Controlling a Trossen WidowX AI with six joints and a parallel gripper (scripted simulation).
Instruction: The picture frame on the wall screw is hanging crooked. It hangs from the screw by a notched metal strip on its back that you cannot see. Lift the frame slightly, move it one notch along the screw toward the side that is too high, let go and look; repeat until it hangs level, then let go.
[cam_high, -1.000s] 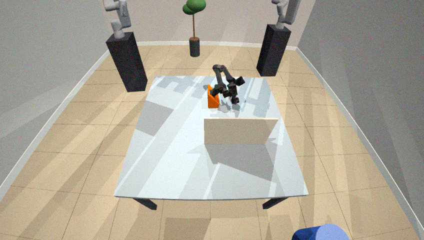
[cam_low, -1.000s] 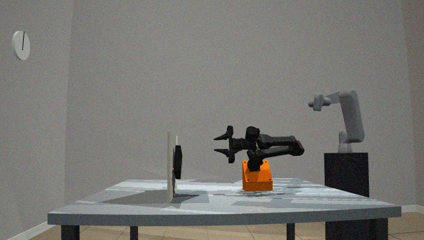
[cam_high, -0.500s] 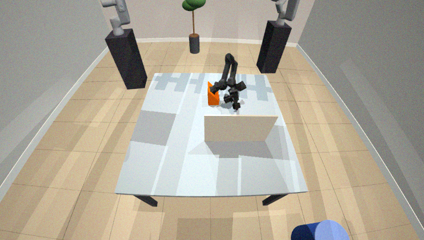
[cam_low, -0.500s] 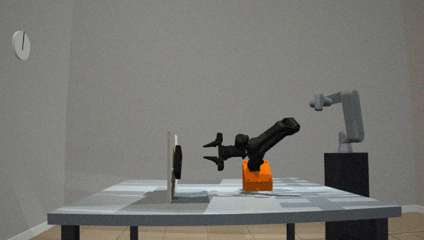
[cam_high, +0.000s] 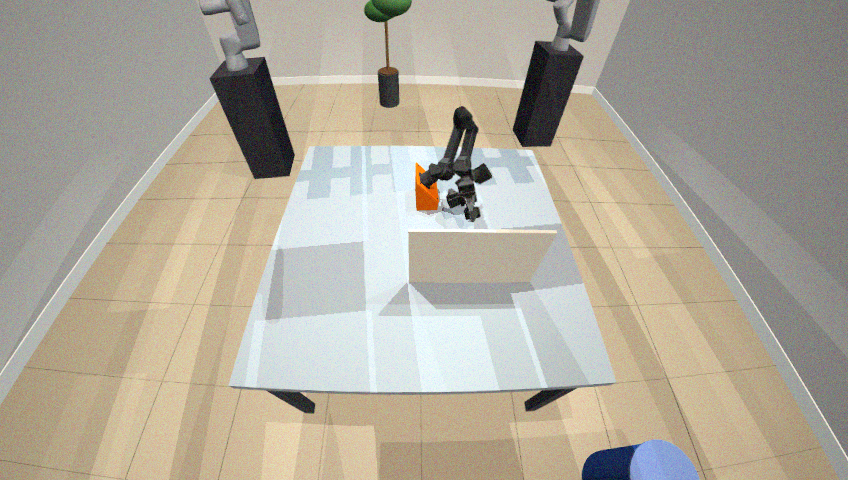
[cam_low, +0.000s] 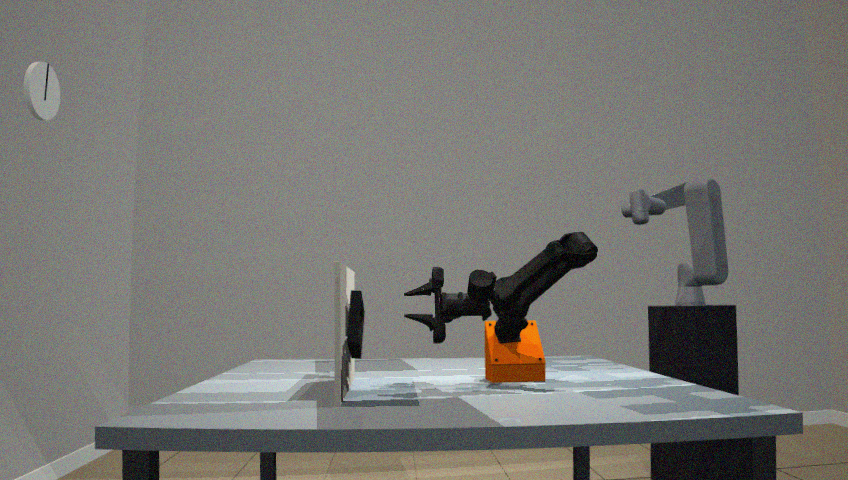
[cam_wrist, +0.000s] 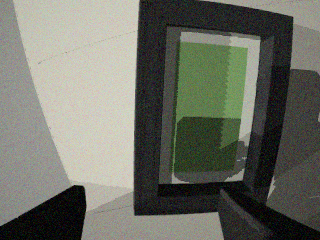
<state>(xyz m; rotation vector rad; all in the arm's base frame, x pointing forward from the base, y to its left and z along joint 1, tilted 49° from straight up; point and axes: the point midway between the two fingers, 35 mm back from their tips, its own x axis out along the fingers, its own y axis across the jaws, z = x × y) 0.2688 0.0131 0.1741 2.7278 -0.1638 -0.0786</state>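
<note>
The picture frame lies 130 mm ahead of my gripper tip and 50 mm below it. From my gripper tip the other things lie so: wall panel: 140 mm ahead, 60 mm below, 10 mm to the right.
</note>
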